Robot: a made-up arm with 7 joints. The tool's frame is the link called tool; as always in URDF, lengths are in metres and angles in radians. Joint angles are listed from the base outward. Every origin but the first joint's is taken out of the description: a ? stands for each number. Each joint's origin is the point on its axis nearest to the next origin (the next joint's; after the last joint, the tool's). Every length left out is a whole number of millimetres.
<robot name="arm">
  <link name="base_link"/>
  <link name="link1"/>
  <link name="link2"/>
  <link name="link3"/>
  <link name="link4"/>
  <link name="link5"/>
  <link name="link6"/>
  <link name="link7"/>
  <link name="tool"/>
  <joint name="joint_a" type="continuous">
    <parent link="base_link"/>
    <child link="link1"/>
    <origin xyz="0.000 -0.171 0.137" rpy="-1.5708 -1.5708 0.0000"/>
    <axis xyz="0 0 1"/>
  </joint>
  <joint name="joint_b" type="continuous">
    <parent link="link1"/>
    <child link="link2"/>
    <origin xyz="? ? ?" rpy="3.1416 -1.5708 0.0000"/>
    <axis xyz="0 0 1"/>
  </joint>
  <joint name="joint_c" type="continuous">
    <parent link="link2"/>
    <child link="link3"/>
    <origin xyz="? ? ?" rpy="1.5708 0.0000 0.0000"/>
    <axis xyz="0 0 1"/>
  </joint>
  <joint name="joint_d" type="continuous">
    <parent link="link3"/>
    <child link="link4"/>
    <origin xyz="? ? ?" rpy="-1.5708 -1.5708 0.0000"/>
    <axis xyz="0 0 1"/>
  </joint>
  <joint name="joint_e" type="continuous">
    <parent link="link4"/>
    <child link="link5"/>
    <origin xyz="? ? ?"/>
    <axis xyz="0 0 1"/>
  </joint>
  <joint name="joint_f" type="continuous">
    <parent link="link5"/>
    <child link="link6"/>
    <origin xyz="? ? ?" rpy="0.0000 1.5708 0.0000"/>
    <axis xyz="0 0 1"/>
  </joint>
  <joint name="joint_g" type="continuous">
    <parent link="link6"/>
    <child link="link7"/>
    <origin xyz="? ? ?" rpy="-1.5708 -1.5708 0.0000"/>
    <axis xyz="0 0 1"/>
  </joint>
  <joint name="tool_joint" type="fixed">
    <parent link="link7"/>
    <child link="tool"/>
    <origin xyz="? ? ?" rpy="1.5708 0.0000 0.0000"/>
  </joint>
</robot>
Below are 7 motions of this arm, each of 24 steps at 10 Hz.
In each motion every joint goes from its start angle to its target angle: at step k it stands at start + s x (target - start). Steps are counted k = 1, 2, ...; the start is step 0. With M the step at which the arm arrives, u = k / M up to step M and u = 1 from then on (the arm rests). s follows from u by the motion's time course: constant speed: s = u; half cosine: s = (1 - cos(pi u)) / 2; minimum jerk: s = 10 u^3 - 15 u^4 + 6 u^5.
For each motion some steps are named. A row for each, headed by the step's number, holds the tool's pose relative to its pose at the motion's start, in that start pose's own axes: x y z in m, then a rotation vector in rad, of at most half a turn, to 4 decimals.
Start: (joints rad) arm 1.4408 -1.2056 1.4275 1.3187 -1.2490 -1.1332 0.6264
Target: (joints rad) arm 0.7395 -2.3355 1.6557 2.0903 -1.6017 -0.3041 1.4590
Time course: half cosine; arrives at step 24
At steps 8, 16, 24:
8: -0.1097 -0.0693 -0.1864 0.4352 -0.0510 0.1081
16: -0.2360 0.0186 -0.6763 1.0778 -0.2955 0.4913
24: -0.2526 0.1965 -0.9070 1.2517 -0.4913 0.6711

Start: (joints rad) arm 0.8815 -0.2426 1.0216 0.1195 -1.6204 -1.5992 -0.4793
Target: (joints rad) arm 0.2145 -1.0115 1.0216 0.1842 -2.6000 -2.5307 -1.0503
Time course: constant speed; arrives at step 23
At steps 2, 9, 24:
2: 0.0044 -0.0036 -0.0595 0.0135 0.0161 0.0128
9: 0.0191 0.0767 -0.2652 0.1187 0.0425 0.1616
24: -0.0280 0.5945 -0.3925 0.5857 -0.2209 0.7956

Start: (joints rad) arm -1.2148 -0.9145 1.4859 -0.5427 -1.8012 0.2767 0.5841
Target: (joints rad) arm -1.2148 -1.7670 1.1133 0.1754 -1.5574 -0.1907 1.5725
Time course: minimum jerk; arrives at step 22
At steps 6, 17, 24:
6: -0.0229 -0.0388 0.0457 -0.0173 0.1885 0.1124
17: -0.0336 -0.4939 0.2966 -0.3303 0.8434 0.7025
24: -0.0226 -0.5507 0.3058 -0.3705 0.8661 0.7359

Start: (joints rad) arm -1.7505 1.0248 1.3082 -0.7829 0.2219 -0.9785 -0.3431
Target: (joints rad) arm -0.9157 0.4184 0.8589 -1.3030 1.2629 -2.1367 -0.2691
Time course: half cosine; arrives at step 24
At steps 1, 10, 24:
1: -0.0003 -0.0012 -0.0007 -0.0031 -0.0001 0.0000
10: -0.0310 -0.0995 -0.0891 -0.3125 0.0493 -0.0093
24: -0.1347 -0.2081 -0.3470 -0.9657 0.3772 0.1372

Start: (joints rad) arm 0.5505 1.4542 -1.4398 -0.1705 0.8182 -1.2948 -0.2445
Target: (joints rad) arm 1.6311 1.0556 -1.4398 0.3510 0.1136 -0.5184 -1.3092
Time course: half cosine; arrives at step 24
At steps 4, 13, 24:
4: 0.0134 -0.0200 0.0066 0.1152 -0.0712 -0.0558
13: 0.0456 -0.2420 0.0065 0.8601 -0.6198 -0.6682
24: -0.0371 -0.4086 -0.1615 1.3343 -0.9664 -1.4516

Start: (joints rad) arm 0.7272 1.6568 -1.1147 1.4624 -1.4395 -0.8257 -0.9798
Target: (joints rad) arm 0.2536 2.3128 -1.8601 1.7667 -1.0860 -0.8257 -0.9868
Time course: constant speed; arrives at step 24
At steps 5, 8, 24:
5: 0.1087 0.0882 0.1282 -0.0932 -0.2156 0.2542
8: 0.1457 0.1595 0.2002 -0.1466 -0.3318 0.4155
24: 0.0309 0.5734 0.4004 -0.4288 -0.7572 1.3412

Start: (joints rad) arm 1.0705 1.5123 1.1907 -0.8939 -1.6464 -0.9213 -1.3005
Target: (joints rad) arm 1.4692 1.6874 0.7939 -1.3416 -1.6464 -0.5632 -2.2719
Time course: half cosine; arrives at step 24
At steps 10, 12, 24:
10: 0.0683 -0.0558 0.0425 -0.1222 -0.2867 -0.1140
12: 0.0858 -0.0787 0.0686 -0.1737 -0.3924 -0.1461
24: 0.1107 -0.1667 0.2186 -0.4077 -0.8153 -0.2267

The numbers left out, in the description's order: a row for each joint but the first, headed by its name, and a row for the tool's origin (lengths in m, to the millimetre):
joint_b: -0.035 -0.106 0.000
joint_c: -0.273 -0.322 0.000
joint_d: -0.074 0.215 0.000
joint_e: -0.165 0.057 0.000
joint_f: 0.166 0.069 0.000
joint_g: -0.340 0.022 0.000
tool: 0.073 0.297 0.000

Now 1 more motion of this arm.
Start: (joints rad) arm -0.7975 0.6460 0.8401 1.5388 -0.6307 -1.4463 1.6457
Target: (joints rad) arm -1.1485 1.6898 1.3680 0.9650 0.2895 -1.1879 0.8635
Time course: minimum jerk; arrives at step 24
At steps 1, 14, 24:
1: 0.0005 -0.0001 0.0001 -0.0002 -0.0014 0.0006
14: 0.3274 0.0315 0.3192 -0.1741 -1.1357 0.7408
24: 0.3351 0.1577 0.5292 -0.1667 -1.5090 1.2817

